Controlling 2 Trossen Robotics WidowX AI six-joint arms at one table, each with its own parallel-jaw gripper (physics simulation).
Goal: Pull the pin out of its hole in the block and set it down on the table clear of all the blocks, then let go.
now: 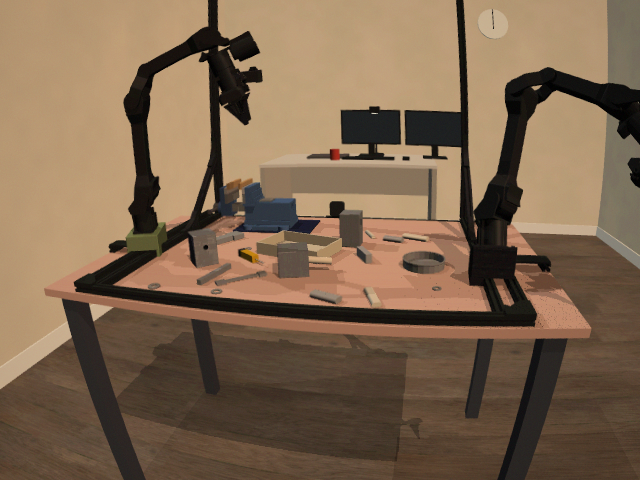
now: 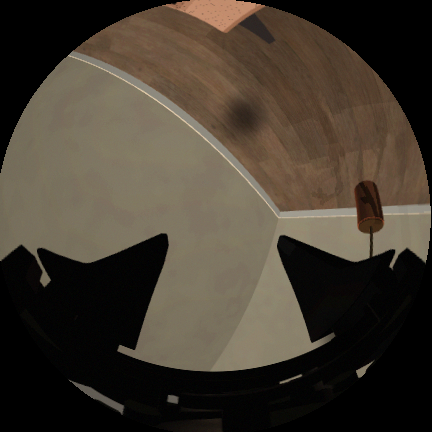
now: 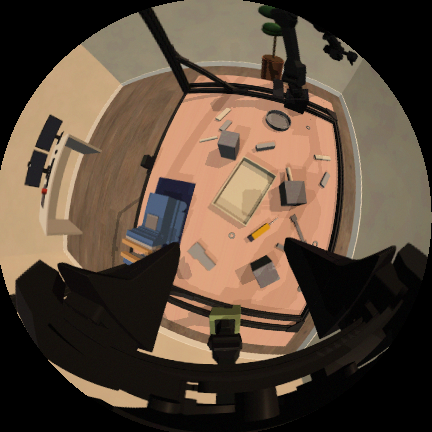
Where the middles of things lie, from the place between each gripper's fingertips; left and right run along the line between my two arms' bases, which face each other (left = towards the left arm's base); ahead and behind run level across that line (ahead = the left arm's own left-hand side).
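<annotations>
The beige tray (image 3: pixel 241 194) is 84 cm to the right of my left hand, 34 cm behind it and 24 cm below it. As for the round grey dish (image 1: pixel 424 262), I find it 51 cm to the right of my left hand, 30 cm behind it and 24 cm below it.
The round grey dish is 45 cm to the left of my right hand, 3 cm ahead of it and 33 cm below it. My right hand is 12 cm to the right of the beige tray, 1 cm past it and 33 cm above it.
</annotations>
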